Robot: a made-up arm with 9 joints. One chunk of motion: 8 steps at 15 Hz.
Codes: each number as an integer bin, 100 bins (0 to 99) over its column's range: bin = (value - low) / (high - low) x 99, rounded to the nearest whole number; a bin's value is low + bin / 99 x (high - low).
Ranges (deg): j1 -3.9..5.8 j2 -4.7..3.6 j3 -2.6..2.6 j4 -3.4..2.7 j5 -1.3..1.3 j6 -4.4..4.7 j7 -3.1..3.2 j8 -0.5..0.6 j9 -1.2..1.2
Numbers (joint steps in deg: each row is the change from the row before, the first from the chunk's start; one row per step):
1: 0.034 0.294 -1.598 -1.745 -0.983 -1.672 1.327 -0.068 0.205
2: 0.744 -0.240 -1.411 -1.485 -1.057 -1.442 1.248 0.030 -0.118
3: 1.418 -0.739 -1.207 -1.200 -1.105 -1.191 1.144 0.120 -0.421
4: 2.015 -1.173 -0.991 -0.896 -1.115 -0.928 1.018 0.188 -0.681
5: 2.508 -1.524 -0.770 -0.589 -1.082 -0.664 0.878 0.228 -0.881
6: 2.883 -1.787 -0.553 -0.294 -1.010 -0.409 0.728 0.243 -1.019
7: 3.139 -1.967 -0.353 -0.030 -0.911 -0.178 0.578 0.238 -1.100
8: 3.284 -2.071 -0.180 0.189 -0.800 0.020 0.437 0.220 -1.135
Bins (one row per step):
1: 40 60 19 27 12 30 70 39 58
2: 47 53 23 31 9 32 68 48 45
3: 54 47 27 36 7 35 67 56 32
4: 60 42 31 41 7 38 65 62 21
5: 65 38 35 46 8 41 63 66 13
6: 69 35 39 50 11 43 60 67 7
7: 72 33 43 55 15 46 58 66 4
8: 73 31 46 58 19 48 56 65 3

